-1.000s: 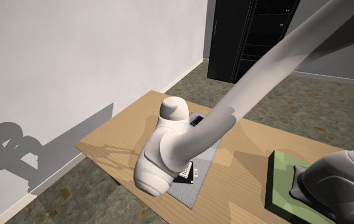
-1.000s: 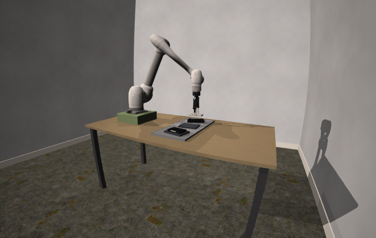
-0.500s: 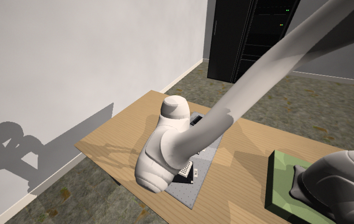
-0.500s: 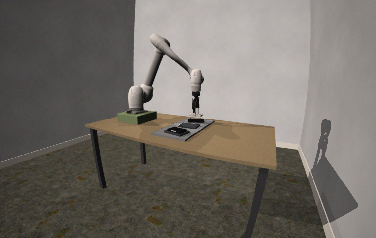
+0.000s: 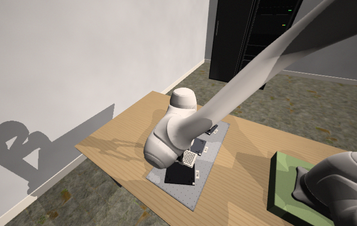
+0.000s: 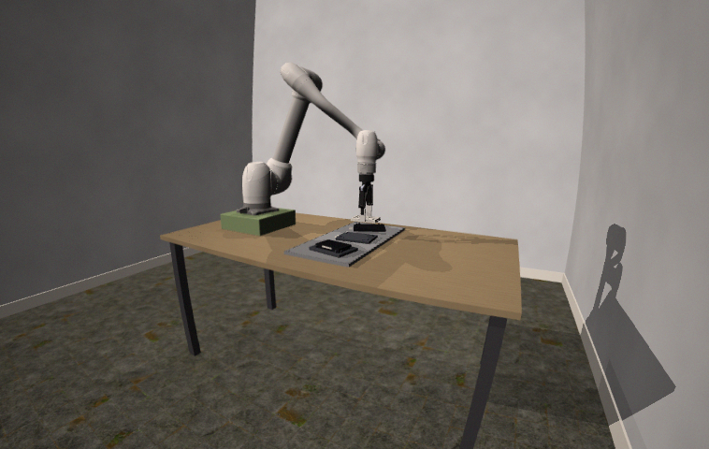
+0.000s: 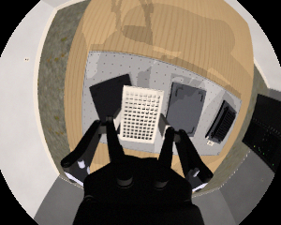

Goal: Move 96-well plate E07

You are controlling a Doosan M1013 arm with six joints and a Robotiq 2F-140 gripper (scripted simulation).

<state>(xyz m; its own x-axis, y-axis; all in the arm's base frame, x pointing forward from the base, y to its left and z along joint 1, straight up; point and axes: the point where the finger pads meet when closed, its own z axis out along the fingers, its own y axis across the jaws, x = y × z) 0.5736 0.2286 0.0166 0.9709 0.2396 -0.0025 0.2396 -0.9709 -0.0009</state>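
The landing nest N3 is 130 mm to the right of my hand, 80 mm below it and 40 mm ahead of it. Round my hand: white 96-well plate E07 (20 mm below); n2 label (100 mm behind, 90 mm below, 10 mm to the left); plate nest N2 (80 mm below, 70 mm to the left, 20 mm behind).
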